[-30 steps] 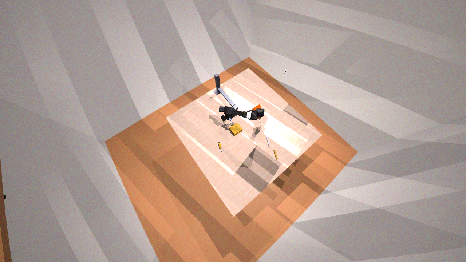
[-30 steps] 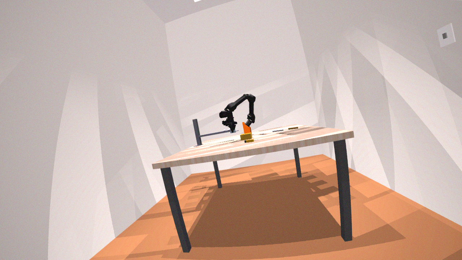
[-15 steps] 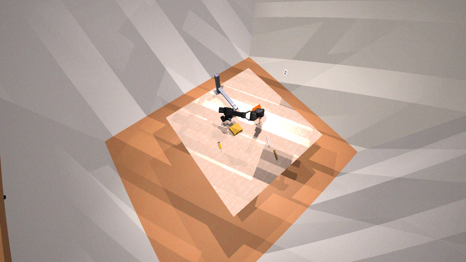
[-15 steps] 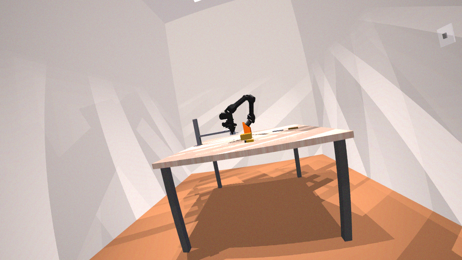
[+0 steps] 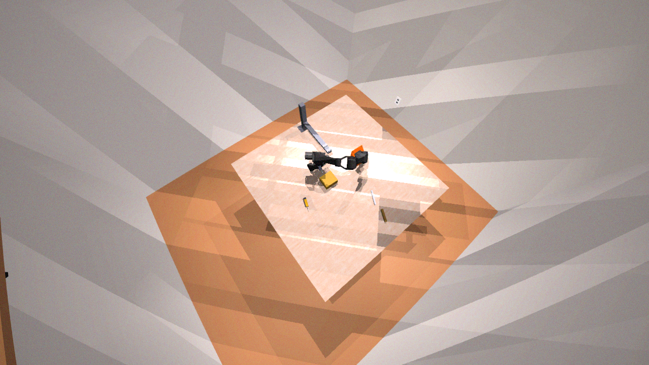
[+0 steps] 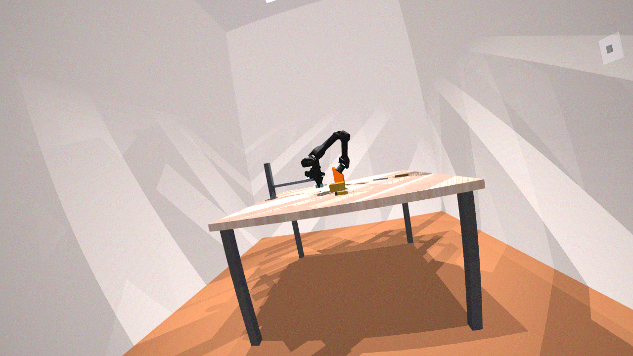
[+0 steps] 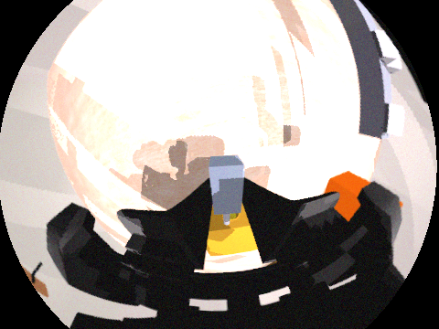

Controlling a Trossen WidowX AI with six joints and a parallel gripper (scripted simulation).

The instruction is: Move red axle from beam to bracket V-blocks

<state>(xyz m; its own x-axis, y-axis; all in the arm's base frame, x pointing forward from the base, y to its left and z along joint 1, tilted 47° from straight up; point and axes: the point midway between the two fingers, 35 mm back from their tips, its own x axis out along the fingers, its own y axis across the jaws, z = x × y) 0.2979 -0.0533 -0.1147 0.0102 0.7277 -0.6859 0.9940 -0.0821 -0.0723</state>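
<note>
Now: the yellow beam 130 mm to the left of my gripper tip and 20 mm below it. The rest, counted from my gripper tip: orange bar 180 mm behind, 600 mm to the left, 40 mm below; thin pale rod 210 mm behind, 440 mm to the left, 40 mm below; small block 20 mm to the left, 10 mm above.
</note>
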